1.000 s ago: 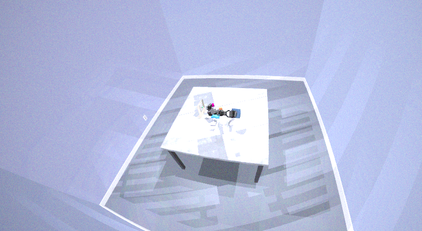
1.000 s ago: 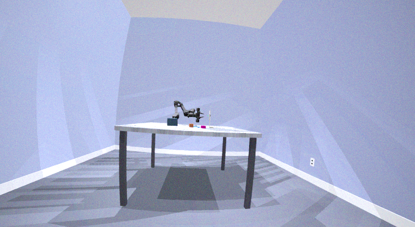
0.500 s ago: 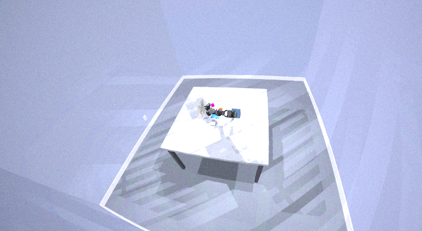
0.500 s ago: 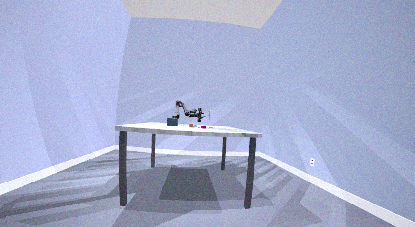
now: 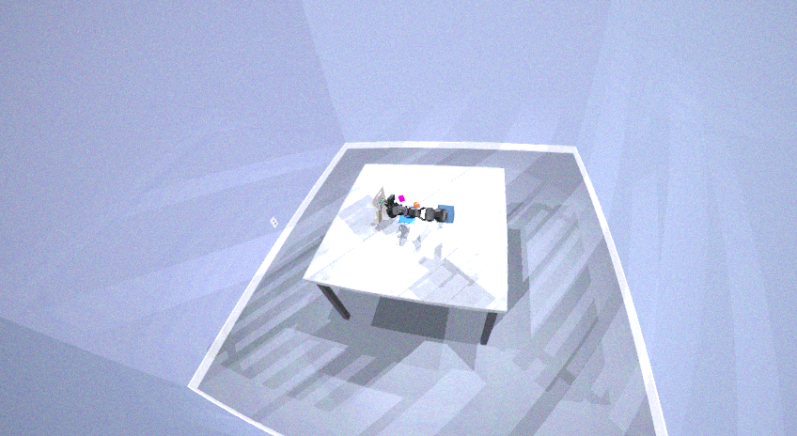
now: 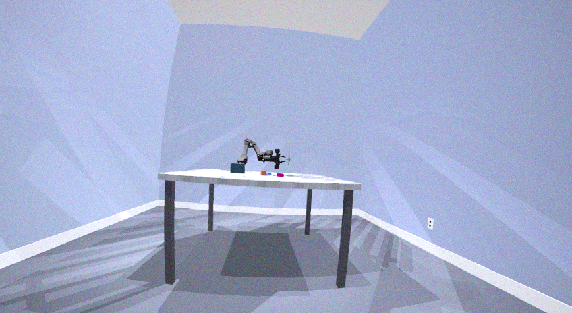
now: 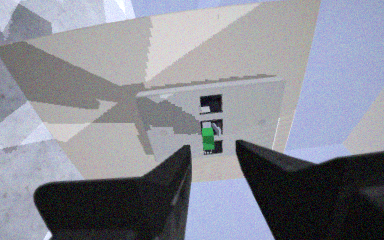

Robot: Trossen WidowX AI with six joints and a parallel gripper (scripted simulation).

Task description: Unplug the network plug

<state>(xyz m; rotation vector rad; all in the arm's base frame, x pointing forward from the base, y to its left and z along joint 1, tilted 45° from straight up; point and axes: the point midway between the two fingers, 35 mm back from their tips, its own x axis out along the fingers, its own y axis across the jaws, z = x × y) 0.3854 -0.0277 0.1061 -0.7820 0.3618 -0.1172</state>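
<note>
The network plug lies 2 cm ahead of my gripper tip. Round my gripper tip: blue marked square (15 cm behind, 2 cm to the right, 15 cm below); then beige panel (4 cm ahead, 5 cm below).
</note>
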